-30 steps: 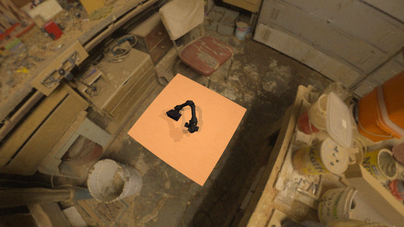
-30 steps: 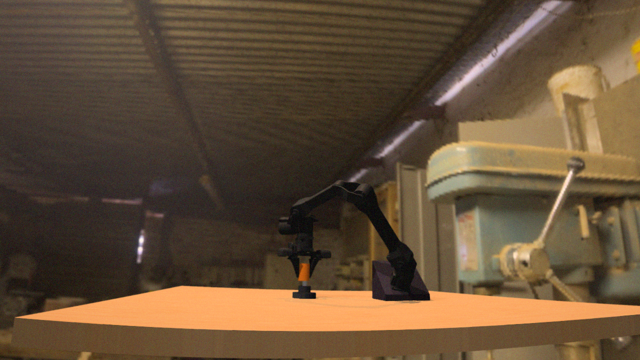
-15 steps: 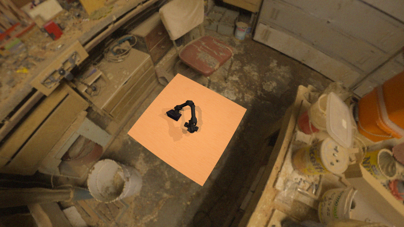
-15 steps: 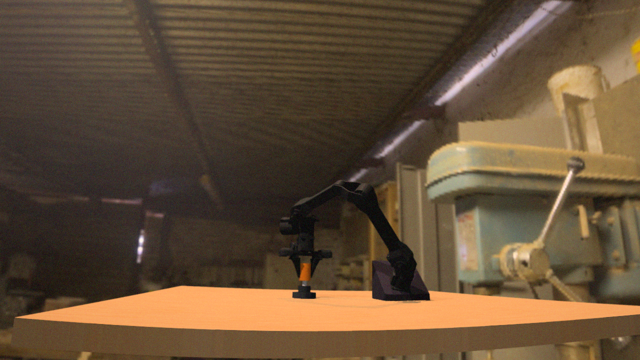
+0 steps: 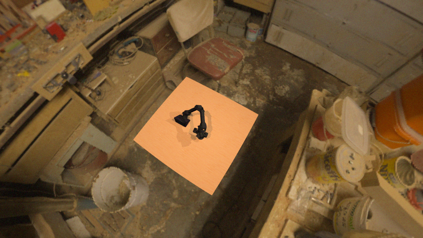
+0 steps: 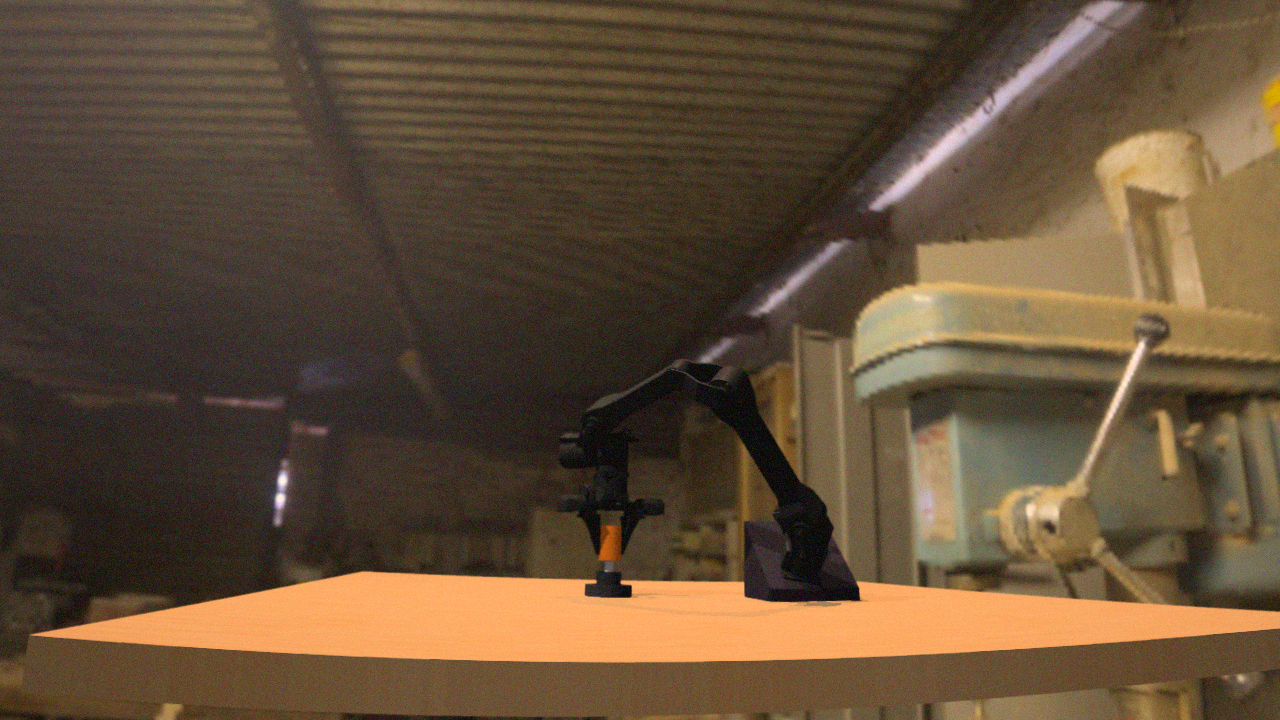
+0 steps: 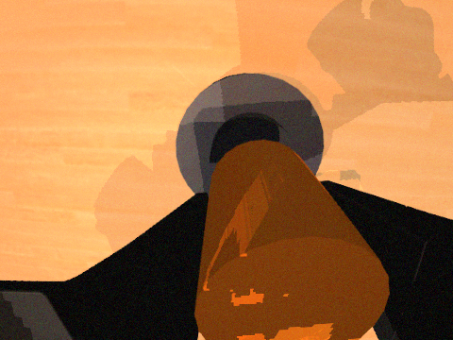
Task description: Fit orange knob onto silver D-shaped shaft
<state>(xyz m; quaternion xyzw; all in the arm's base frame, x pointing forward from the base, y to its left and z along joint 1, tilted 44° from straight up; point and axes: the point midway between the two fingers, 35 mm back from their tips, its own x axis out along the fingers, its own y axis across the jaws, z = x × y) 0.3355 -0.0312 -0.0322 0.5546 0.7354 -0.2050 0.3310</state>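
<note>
The orange knob is 3 cm above my gripper tip. The rest, counted from my gripper tip: round pedestal: 4 cm below.
</note>
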